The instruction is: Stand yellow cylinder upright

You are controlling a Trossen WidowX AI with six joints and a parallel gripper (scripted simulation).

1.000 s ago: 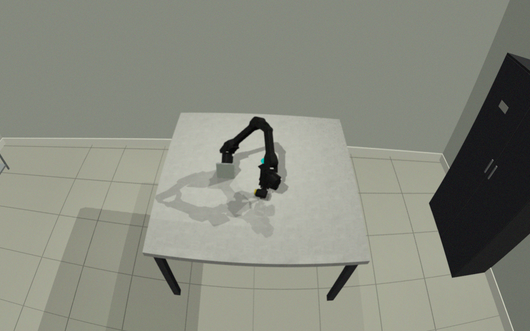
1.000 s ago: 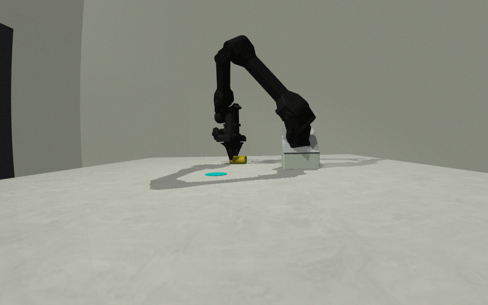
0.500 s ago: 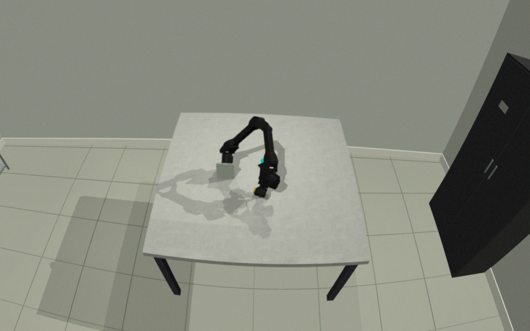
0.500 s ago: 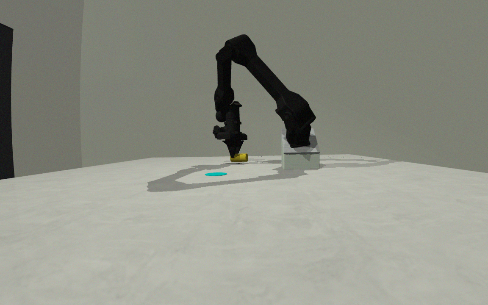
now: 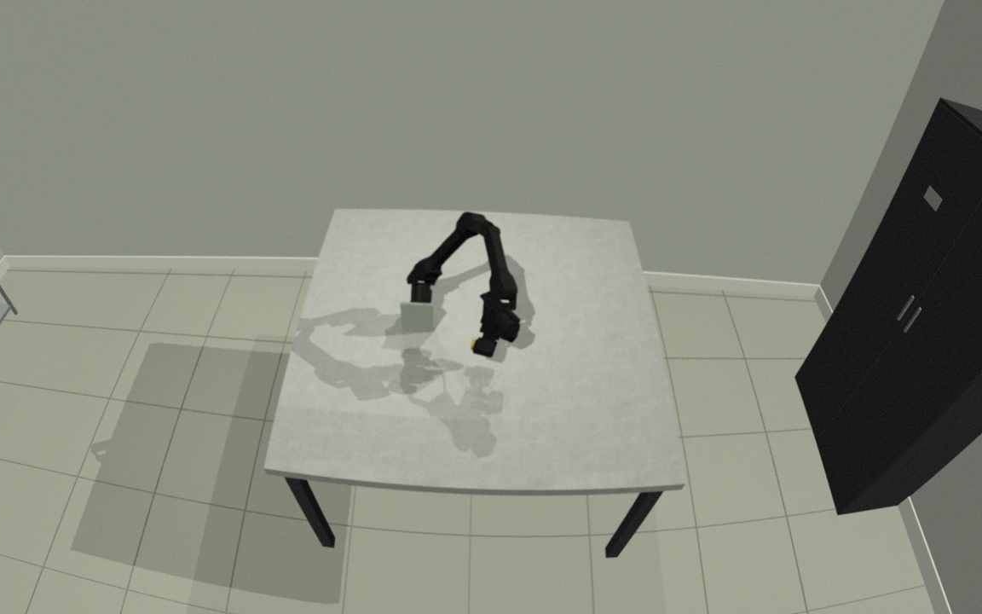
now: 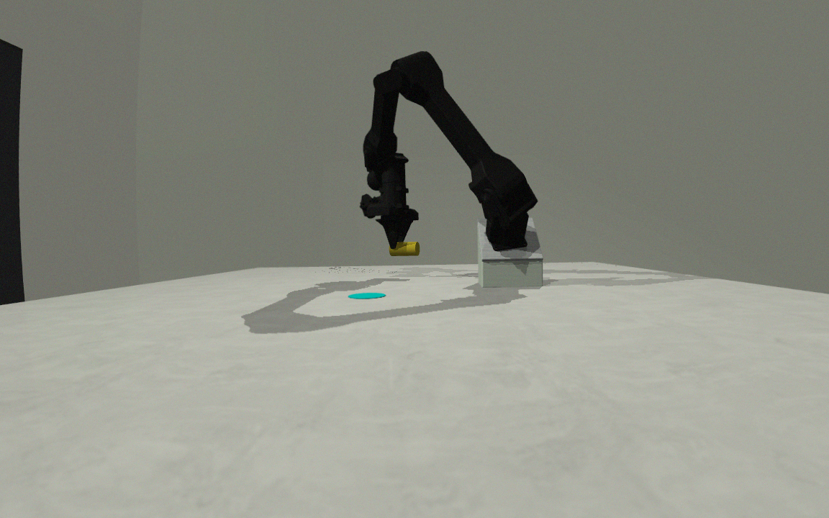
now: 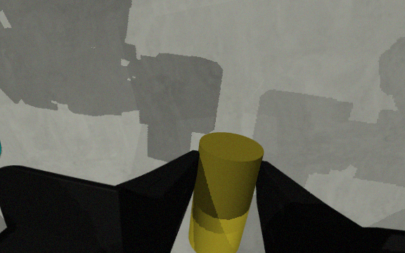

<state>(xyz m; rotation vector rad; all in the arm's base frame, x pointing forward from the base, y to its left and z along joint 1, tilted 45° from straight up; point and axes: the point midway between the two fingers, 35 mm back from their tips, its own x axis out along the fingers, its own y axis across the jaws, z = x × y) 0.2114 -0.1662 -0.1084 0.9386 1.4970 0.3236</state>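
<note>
The cyan circle lies 290 mm to the left of my gripper tip, 70 mm below it and 40 mm ahead of it. The rest, counted from my gripper tip: yellow cylinder: 20 mm behind, 10 mm to the left.
</note>
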